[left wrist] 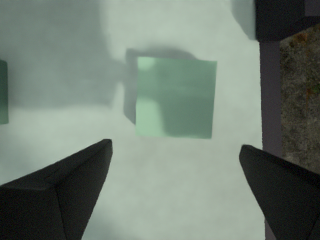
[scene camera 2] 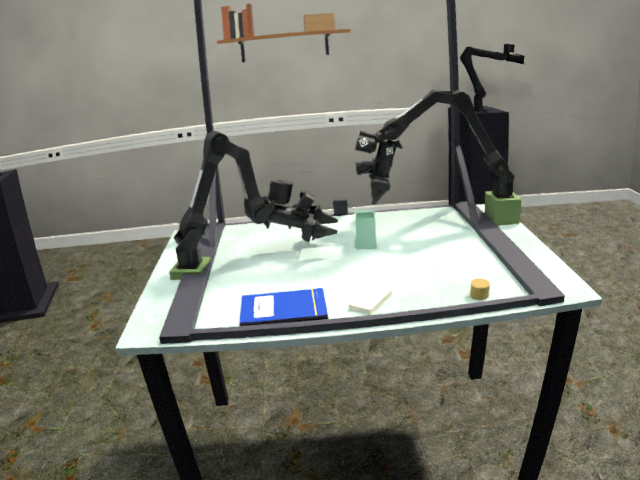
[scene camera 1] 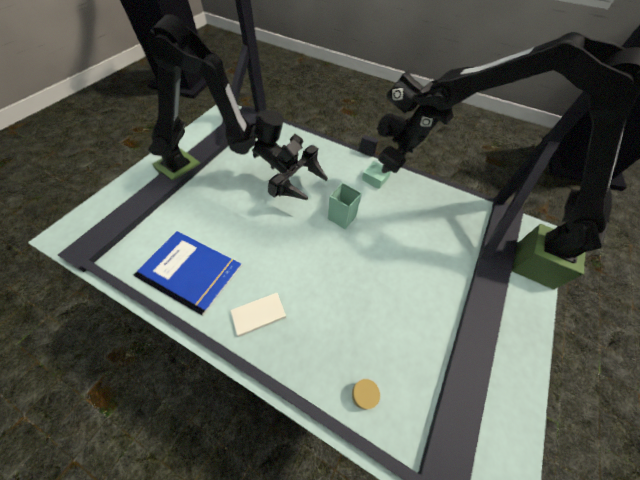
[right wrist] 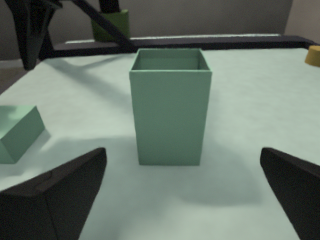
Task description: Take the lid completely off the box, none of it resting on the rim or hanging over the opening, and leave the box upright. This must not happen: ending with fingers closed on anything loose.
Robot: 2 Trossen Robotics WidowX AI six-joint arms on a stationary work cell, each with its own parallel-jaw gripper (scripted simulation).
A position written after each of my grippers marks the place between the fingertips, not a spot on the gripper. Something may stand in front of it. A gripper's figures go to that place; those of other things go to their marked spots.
My left gripper [scene camera 1: 389, 164] is 87 cm from the lens. My right gripper [scene camera 1: 317, 189] is 78 cm from the lens. A cream card [scene camera 1: 250, 317]: 67 cm from the lens.
